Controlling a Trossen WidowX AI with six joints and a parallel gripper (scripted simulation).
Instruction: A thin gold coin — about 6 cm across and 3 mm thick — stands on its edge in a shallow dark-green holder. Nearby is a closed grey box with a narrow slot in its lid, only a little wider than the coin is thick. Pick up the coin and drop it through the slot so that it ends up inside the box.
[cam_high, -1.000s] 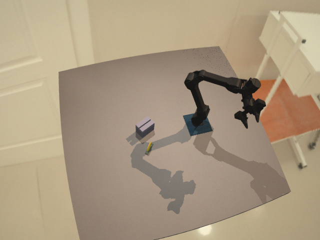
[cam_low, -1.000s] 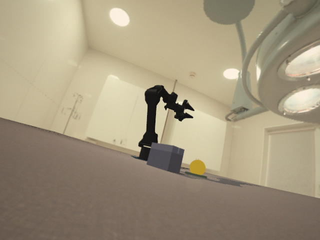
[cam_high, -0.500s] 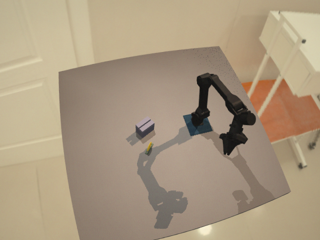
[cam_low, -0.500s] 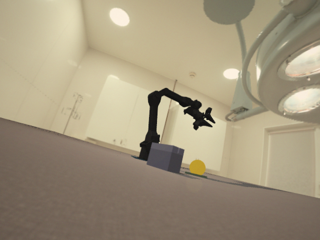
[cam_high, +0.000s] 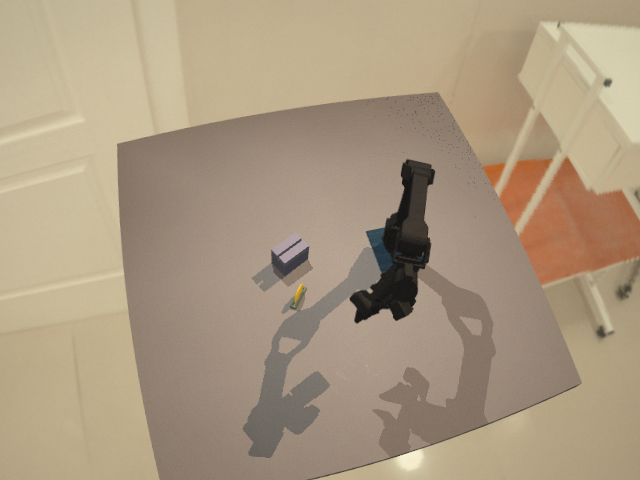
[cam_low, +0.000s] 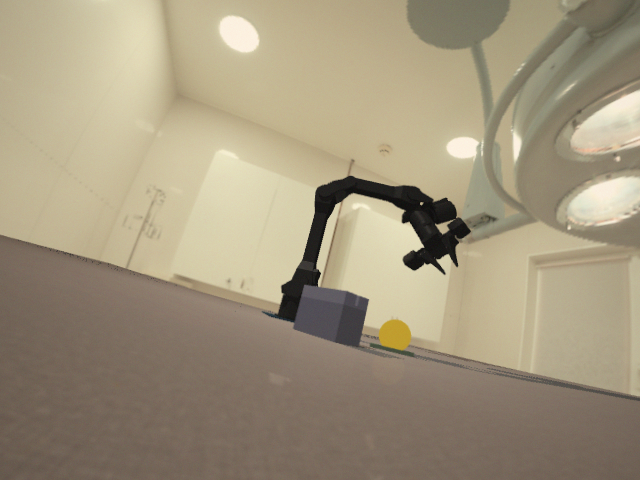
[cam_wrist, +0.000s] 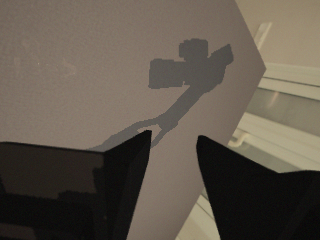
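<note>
Now: the coin 100 mm ahead of my gripper tip, 200 mm to the right of it and 180 mm below it.
</note>
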